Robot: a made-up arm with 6 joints.
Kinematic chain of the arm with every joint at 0, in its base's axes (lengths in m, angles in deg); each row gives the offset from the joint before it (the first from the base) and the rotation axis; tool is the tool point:
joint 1: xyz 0 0 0.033 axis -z
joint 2: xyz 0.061 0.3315 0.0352 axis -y
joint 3: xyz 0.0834 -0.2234 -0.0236 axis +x
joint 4: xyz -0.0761 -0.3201 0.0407 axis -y
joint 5: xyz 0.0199 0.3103 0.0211 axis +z
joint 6: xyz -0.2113 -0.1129 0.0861 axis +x
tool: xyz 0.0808 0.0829 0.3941
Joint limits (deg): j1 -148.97..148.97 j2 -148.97..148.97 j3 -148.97..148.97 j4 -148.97..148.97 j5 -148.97..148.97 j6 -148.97..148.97
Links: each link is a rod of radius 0.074 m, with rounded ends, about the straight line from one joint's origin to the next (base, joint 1, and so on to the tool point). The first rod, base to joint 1, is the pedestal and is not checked.
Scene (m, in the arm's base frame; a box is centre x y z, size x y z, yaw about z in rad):
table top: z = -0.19
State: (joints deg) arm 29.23 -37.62 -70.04 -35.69 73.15 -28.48
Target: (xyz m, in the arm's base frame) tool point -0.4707 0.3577 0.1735
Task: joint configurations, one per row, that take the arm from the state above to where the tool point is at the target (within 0.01 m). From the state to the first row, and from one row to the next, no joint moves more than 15 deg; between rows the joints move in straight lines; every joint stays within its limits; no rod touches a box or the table.
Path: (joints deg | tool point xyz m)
1: 16.21 -36.22 -73.51 -29.56 71.29 -27.35 | 0.3836 0.4568 0.1815
2: 3.19 -34.83 -76.98 -23.43 69.43 -26.22 | 0.2181 0.5559 0.1867
3: -9.83 -33.43 -80.45 -17.29 67.57 -25.09 | 0.0293 0.5962 0.1881
4: -22.85 -32.03 -83.93 -11.16 65.71 -23.96 | -0.1619 0.5736 0.1859
5: -35.87 -30.64 -87.40 -5.03 63.85 -22.83 | -0.3348 0.4908 0.1809
6: -48.89 -29.24 -90.87 1.10 61.99 -21.70 | -0.4707 0.3577 0.1735

